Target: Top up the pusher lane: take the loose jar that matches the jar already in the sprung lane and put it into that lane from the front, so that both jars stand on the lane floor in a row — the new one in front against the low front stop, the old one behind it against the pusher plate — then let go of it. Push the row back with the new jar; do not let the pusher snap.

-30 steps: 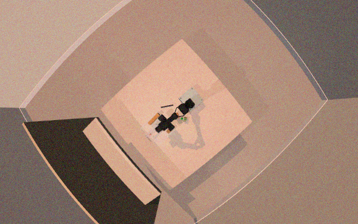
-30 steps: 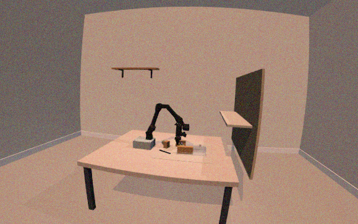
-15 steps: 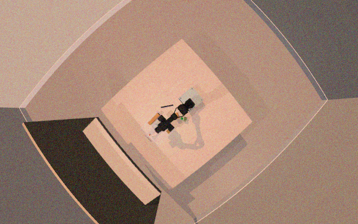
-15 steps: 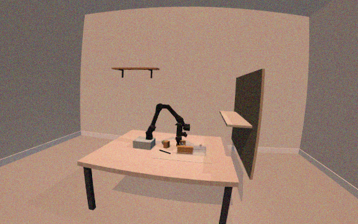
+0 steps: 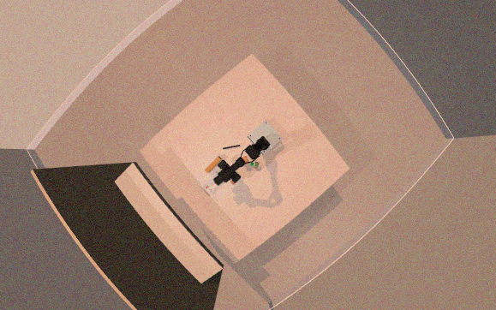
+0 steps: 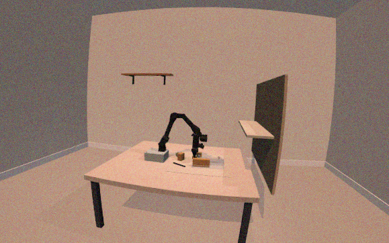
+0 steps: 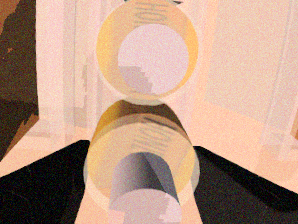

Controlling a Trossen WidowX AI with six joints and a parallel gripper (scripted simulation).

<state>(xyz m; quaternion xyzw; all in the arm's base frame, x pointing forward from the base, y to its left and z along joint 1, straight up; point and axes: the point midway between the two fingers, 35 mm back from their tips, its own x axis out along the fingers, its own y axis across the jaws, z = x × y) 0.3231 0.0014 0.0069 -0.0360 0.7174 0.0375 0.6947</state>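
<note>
My gripper tip is 160 mm short of the pusher lane, 10 mm to the left of it and 30 mm above it. Round my gripper tip: shelf 520 mm ahead, 10 mm to the left, 320 mm above; black stick 120 mm behind, 140 mm to the right, 40 mm below.
</note>
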